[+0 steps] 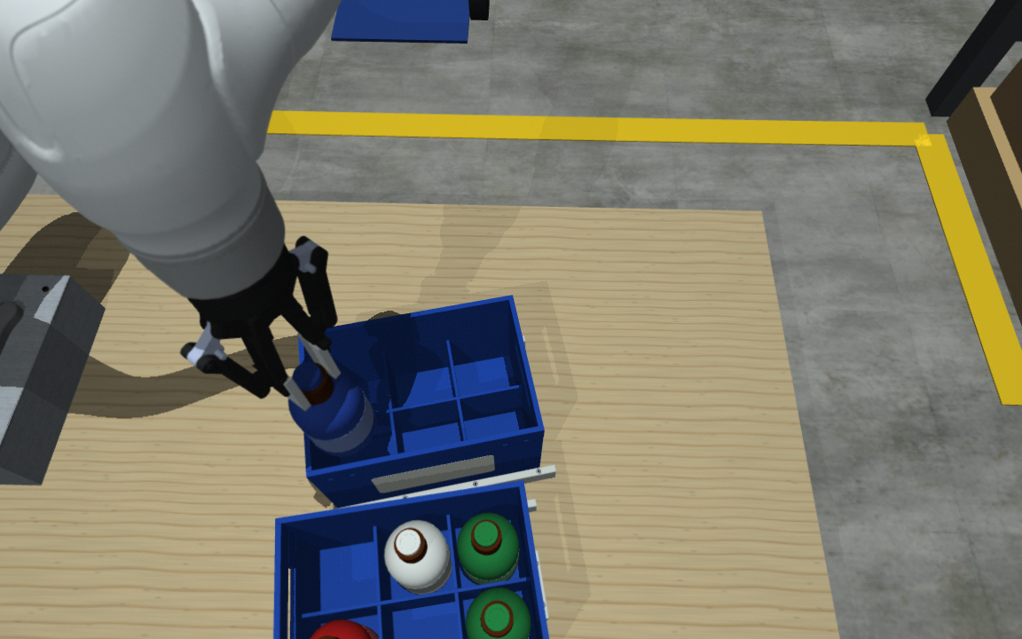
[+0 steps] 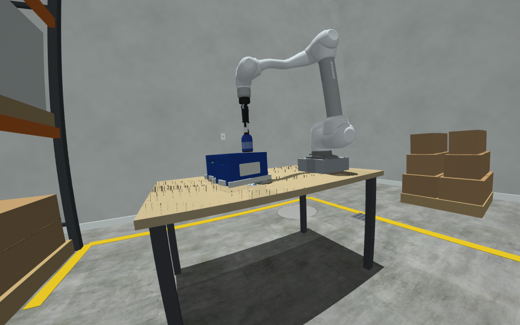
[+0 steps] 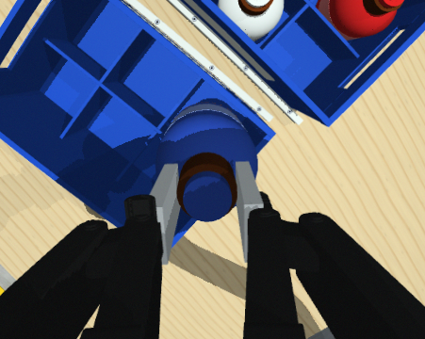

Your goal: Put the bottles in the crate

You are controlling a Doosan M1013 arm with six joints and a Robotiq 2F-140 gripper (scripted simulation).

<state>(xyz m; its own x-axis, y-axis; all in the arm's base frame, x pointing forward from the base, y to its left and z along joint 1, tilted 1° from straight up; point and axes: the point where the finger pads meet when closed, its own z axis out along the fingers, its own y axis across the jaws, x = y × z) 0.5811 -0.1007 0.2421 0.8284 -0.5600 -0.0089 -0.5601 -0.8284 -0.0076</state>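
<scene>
The blue bottle is 8 cm below my hand. Round my hand: pick list (34 cm below, 19 cm to the left, 3 cm ahead); then white bottle (26 cm below, 12 cm to the right, 9 cm ahead); then red bottle (26 cm below, 23 cm to the right, 1 cm ahead).
</scene>
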